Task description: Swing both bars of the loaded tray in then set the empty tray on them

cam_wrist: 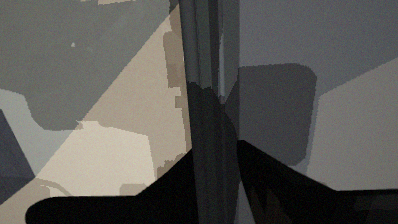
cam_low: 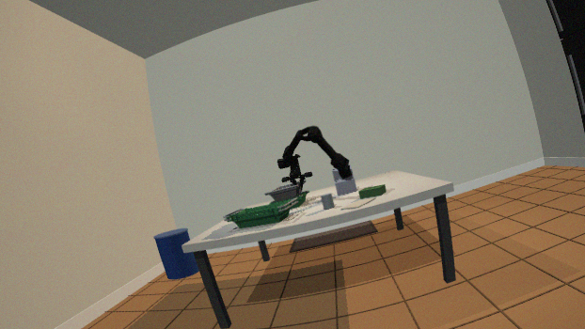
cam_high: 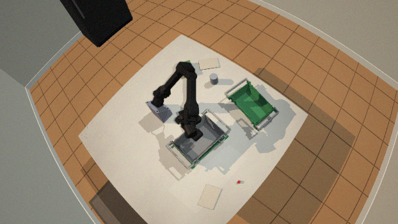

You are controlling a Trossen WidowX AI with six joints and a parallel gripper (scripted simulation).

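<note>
The grey tray is 7 cm ahead of my gripper tip, 2 cm to the right of it and 3 cm above it. Round my gripper tip: green block (34 cm behind, 42 cm to the left, 6 cm below); then grey cylinder (11 cm behind, 43 cm to the left, 5 cm below); then red block (41 cm ahead, 11 cm to the right, 8 cm below).
</note>
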